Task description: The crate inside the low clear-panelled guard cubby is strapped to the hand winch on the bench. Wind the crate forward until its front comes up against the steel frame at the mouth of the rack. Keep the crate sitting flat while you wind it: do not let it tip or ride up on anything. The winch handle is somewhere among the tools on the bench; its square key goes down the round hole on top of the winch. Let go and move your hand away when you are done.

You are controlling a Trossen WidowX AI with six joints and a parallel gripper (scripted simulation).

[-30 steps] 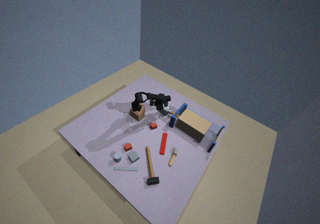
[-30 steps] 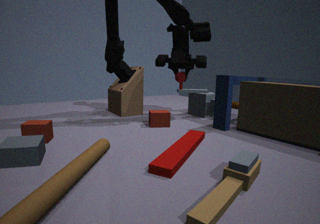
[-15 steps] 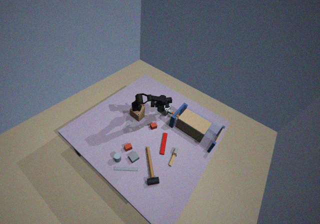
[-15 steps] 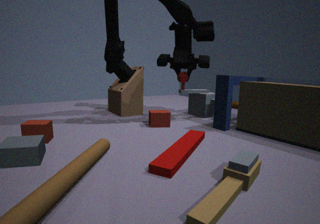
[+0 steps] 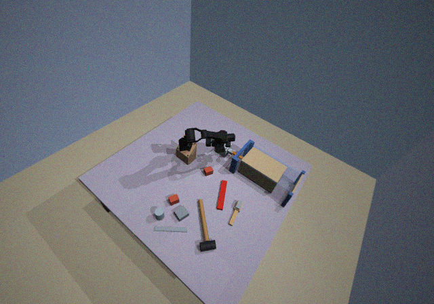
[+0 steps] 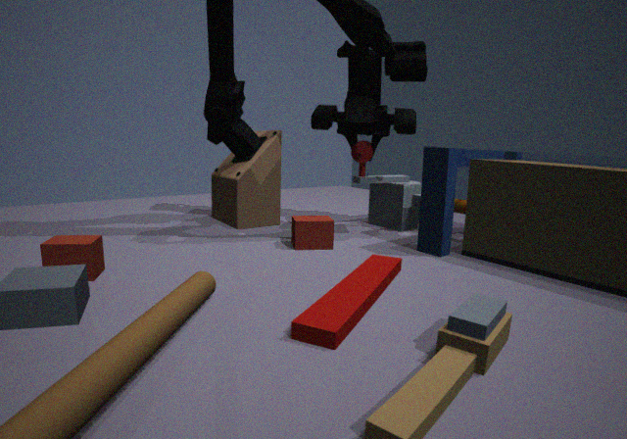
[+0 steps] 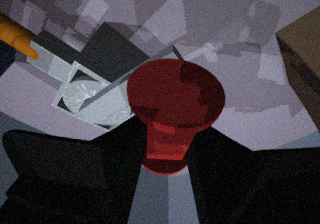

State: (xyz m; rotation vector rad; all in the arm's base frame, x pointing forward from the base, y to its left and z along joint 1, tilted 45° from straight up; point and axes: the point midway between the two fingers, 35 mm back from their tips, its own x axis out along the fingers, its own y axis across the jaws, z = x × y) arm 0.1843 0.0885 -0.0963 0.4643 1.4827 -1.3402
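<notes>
Now: gripper tip 2 cm short of the winch handle, 2 cm to the right of it and 3 cm above it. The rest, counted from my gripper tip: red knob 1 cm ahead, 1 cm to the right; then blue front frame 19 cm ahead, 7 cm to the left, 3 cm below; then grey winch 2 cm ahead, 8 cm to the left, 10 cm below.
</notes>
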